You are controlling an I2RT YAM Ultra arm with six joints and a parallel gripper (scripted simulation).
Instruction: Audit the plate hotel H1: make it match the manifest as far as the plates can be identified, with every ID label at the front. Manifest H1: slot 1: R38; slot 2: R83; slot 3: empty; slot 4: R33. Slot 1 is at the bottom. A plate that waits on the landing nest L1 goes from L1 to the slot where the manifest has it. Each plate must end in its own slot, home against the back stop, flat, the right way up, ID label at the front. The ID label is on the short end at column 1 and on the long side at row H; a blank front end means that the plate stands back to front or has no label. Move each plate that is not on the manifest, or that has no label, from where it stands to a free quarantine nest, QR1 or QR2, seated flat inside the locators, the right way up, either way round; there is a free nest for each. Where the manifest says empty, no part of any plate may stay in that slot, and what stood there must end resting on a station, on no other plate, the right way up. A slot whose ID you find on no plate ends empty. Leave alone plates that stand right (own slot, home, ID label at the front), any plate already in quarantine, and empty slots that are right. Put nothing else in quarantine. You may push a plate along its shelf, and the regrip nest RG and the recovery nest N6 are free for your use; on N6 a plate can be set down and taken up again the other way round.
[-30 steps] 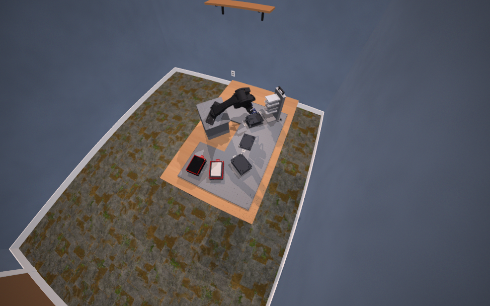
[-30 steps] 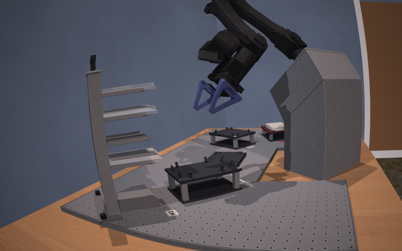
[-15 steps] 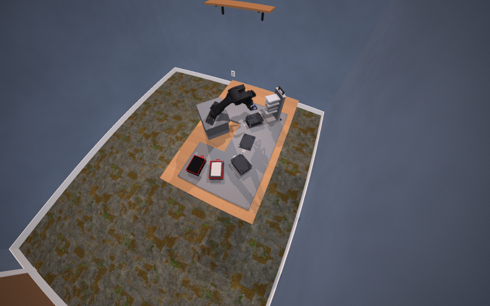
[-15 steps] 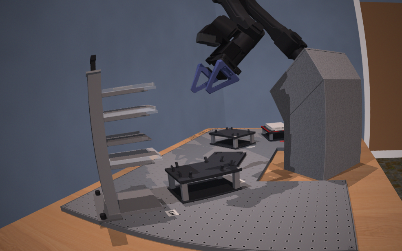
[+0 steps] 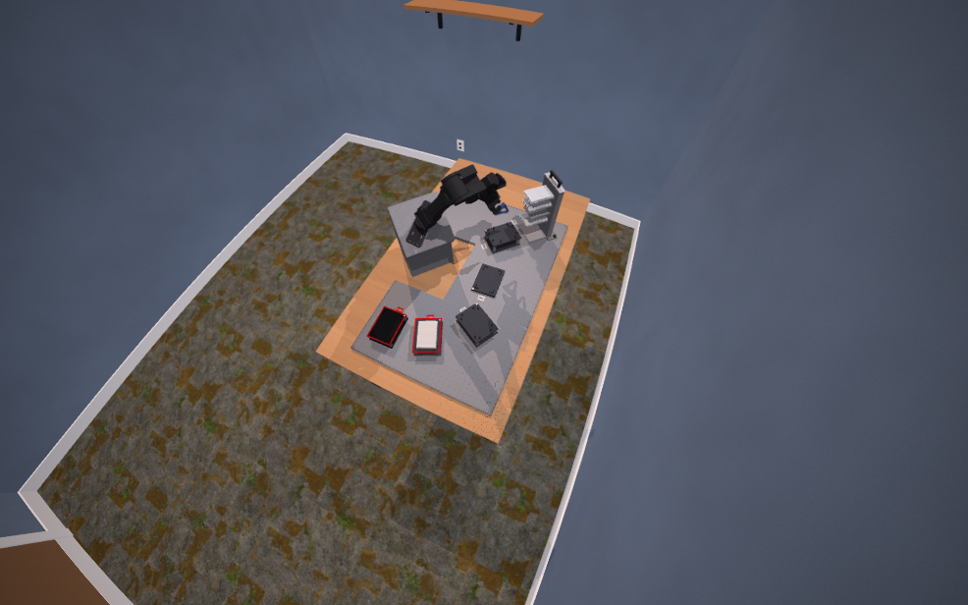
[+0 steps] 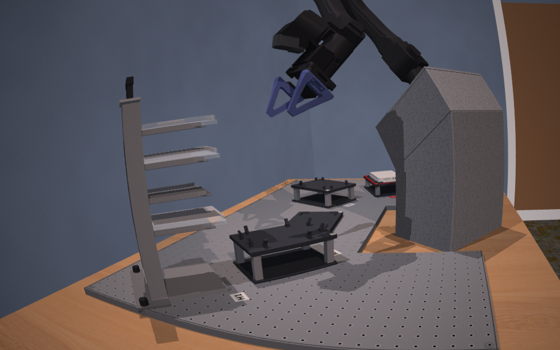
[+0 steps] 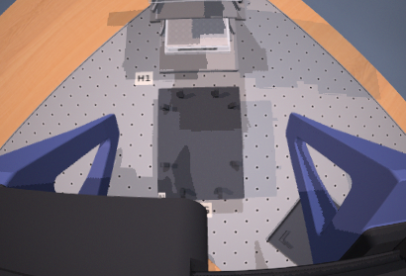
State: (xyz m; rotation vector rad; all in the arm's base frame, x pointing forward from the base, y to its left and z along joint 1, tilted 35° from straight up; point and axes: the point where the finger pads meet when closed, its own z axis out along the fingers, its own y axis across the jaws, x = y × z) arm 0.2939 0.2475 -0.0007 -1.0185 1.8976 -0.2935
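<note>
Now: hand 220 mm short of the plate hotel H1, 170 mm to the right of it and 120 mm above it. Round my hand: flat nest N6: 270 mm below, 250 mm to the right; then H1 tag: 280 mm below, 170 mm to the left, 50 mm ahead; then regrip nest RG: 220 mm below, 20 mm to the left, 10 mm ahead.
</note>
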